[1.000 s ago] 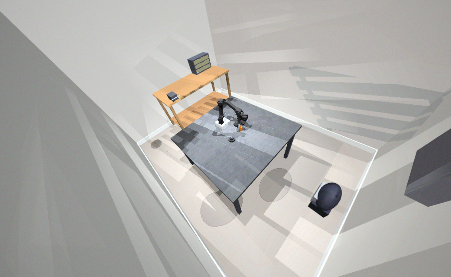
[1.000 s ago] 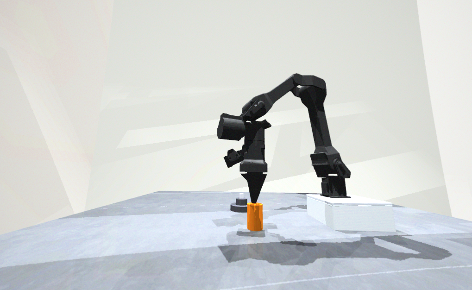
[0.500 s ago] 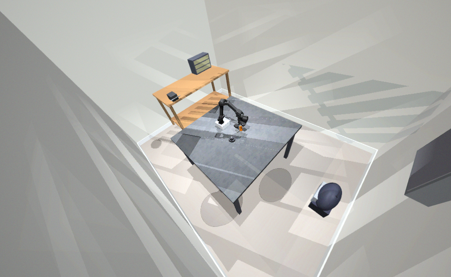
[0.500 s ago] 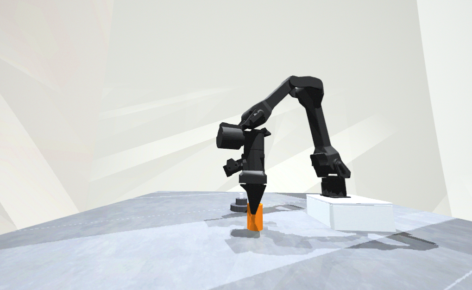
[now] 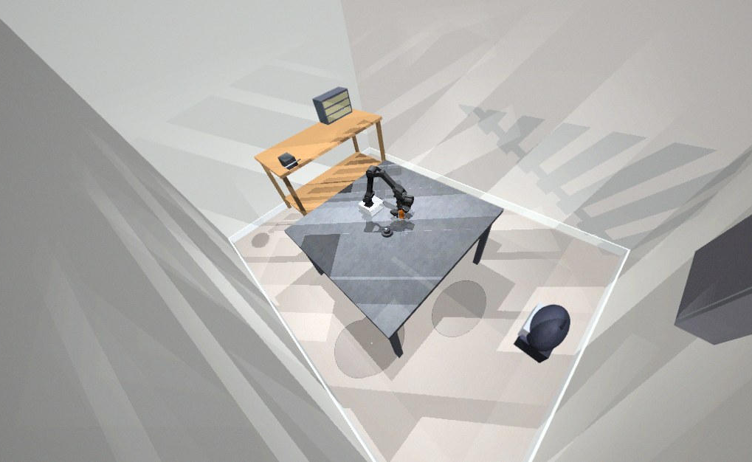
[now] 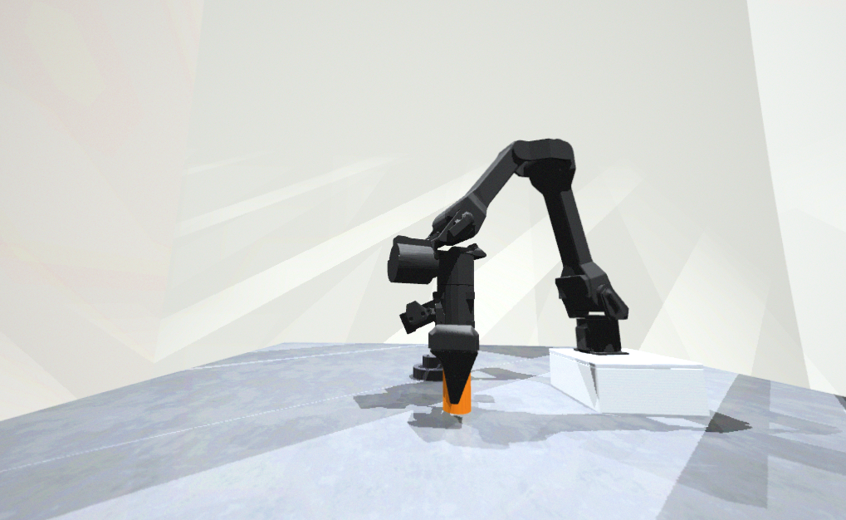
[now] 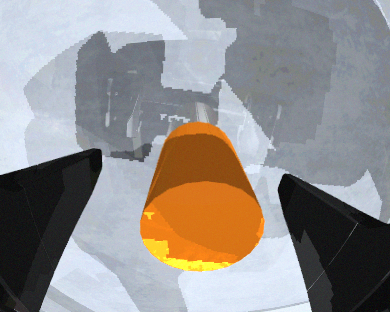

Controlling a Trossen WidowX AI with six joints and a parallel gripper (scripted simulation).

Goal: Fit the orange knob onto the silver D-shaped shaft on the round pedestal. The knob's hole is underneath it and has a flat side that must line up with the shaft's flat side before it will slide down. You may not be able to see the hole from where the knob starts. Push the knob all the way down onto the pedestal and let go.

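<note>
Now: gripper tip 2 cm below the orange knob. The rest, counted from my gripper tip: round pedestal (21 cm to the right, 1 cm behind, 1 cm above).
</note>
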